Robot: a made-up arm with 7 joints. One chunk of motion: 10 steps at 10 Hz.
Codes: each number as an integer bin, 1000 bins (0 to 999) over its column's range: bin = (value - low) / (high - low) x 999, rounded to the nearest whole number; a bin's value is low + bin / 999 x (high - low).
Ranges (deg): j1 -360..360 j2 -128.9..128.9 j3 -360..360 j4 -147.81..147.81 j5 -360..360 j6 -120.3..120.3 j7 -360..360
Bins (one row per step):
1: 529 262 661 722 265 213 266
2: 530 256 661 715 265 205 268
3: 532 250 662 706 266 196 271
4: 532 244 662 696 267 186 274
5: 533 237 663 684 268 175 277
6: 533 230 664 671 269 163 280
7: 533 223 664 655 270 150 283
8: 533 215 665 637 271 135 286
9: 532 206 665 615 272 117 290
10: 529 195 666 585 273 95 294
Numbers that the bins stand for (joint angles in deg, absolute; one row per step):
1: 21.26 -61.29 116.40 65.84 -169.01 -69.00 -168.29
2: 21.98 -62.84 116.40 63.77 -169.01 -70.93 -166.85
3: 23.42 -64.39 117.12 61.11 -168.29 -73.10 -164.68
4: 23.42 -65.93 117.12 58.15 -167.57 -75.50 -162.52
5: 24.14 -67.74 117.84 54.60 -166.85 -78.15 -160.36
6: 24.14 -69.55 118.56 50.75 -166.13 -81.04 -158.20
7: 24.14 -71.35 118.56 46.01 -165.41 -84.17 -156.04
8: 24.14 -73.42 119.28 40.69 -164.68 -87.79 -153.87
9: 23.42 -75.74 119.28 34.18 -163.96 -92.12 -150.99
10: 21.26 -78.58 120.00 25.30 -163.24 -97.42 -148.11

